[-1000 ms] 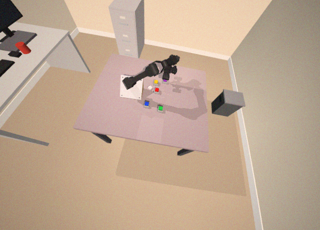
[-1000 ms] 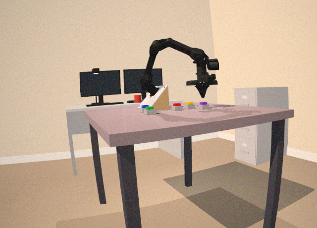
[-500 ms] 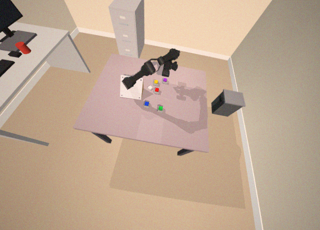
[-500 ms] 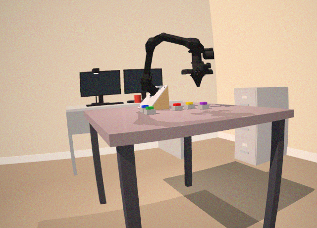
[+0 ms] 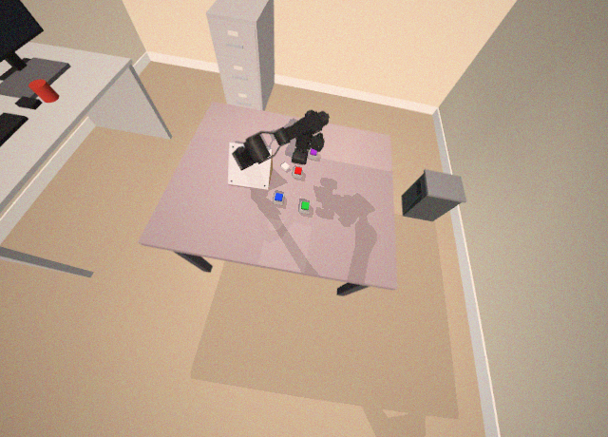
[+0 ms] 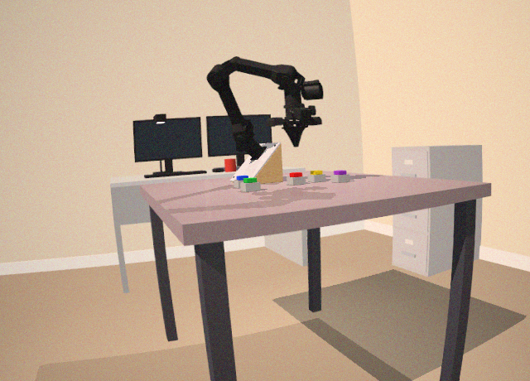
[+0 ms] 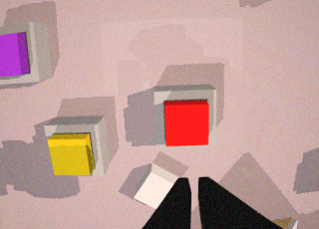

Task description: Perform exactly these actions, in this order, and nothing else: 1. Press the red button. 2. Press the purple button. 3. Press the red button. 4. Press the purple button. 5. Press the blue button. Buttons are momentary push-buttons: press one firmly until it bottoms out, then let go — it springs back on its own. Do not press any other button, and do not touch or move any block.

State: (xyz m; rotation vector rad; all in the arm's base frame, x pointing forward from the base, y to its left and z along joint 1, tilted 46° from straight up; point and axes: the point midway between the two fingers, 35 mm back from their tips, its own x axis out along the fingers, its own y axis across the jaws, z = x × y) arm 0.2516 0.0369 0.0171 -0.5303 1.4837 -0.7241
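My gripper tip is now 90 mm above the red button. The rest, counted from my gripper tip: yellow button 20 mm behind, 90 mm to the left, 90 mm below; then purple button 70 mm ahead, 130 mm to the left, 90 mm below; then blue button 80 mm behind, 170 mm to the right, 90 mm below.
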